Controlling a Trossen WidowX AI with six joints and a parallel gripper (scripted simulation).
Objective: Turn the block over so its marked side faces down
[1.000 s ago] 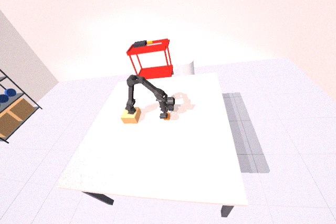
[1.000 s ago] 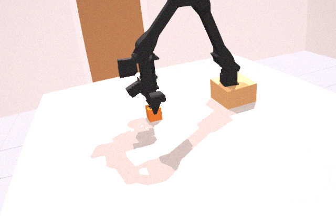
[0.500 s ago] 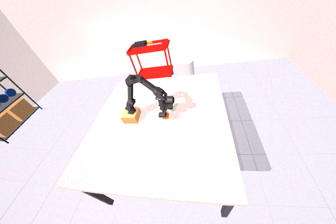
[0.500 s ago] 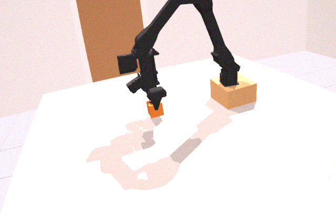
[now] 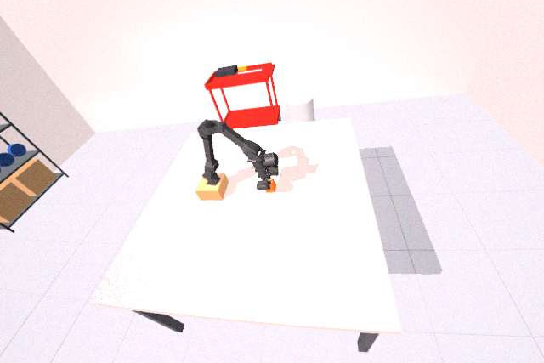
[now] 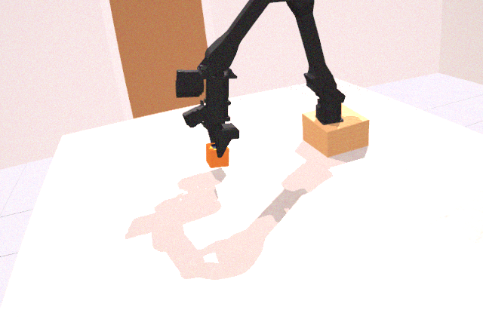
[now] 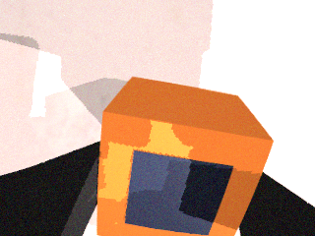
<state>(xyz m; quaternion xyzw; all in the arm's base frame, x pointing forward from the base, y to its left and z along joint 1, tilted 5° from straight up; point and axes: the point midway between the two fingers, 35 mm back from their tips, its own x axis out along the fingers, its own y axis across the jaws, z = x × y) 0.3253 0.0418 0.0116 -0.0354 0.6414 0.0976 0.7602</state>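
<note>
Now: gripper tip 10 mm below the orange block.
</note>
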